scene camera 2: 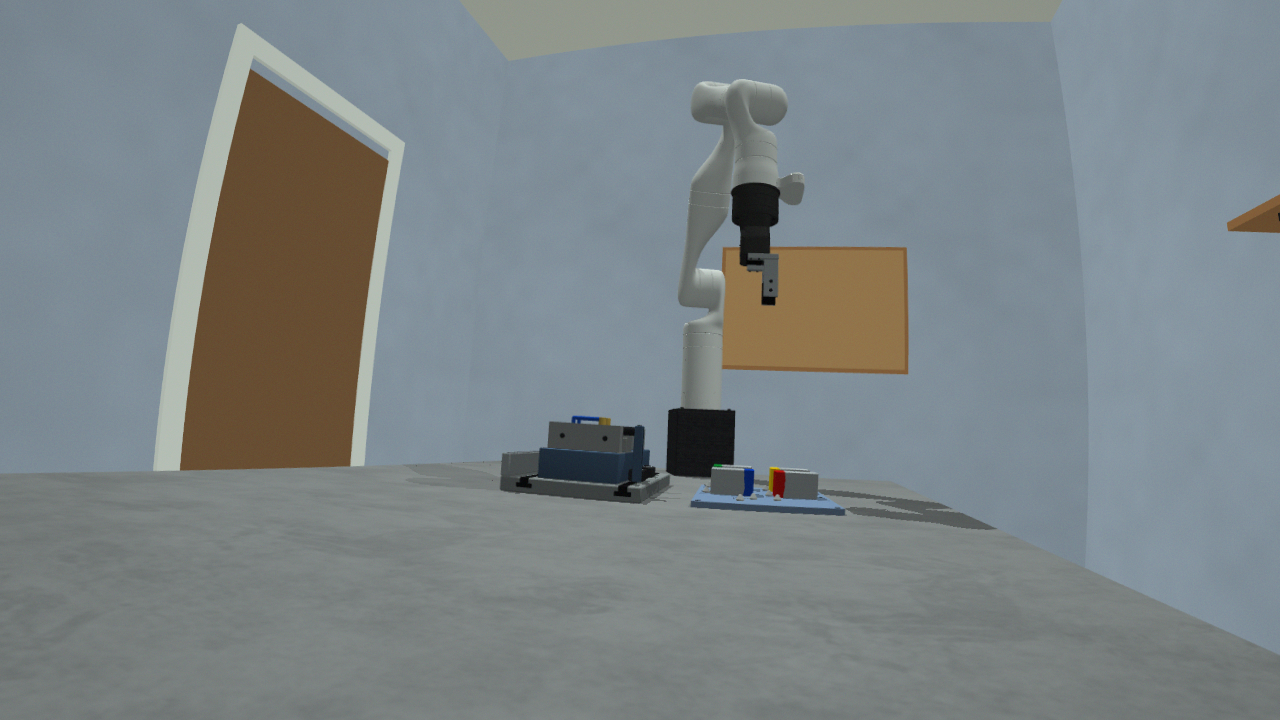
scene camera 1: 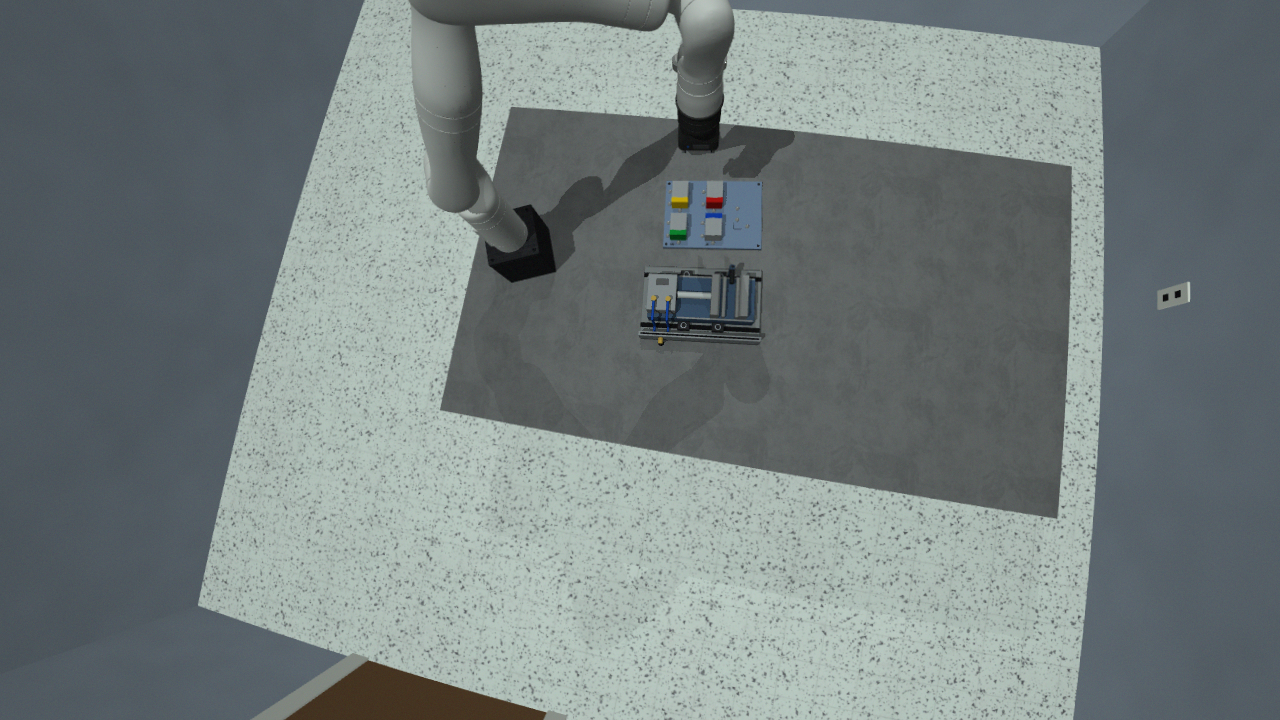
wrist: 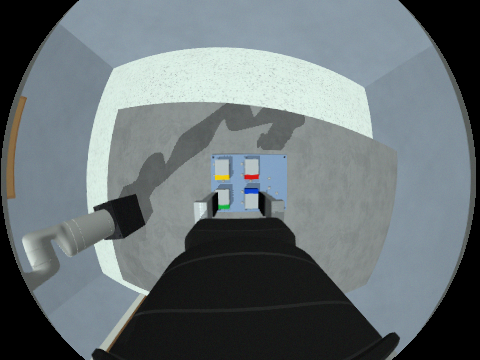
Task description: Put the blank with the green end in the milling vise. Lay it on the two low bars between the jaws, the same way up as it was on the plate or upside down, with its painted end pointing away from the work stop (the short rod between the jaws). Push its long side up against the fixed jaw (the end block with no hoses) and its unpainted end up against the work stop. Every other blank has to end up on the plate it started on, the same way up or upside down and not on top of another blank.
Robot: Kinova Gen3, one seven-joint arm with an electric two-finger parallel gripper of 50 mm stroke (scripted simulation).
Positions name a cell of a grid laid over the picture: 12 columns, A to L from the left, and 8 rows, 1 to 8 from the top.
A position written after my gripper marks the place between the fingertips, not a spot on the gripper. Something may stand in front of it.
I see my gripper (scene camera 2: H4), a red-ended blank (scene camera 2: H6), a blue-ended blank (scene camera 2: G6), a blue plate (scene camera 1: H3) and a fixed jaw (scene camera 2: F5).
My gripper shows as well in scene camera 1 (scene camera 1: G2) and in the wrist view (wrist: F5). The blue plate is seen too in scene camera 2 (scene camera 2: H6) and in the wrist view (wrist: G4).
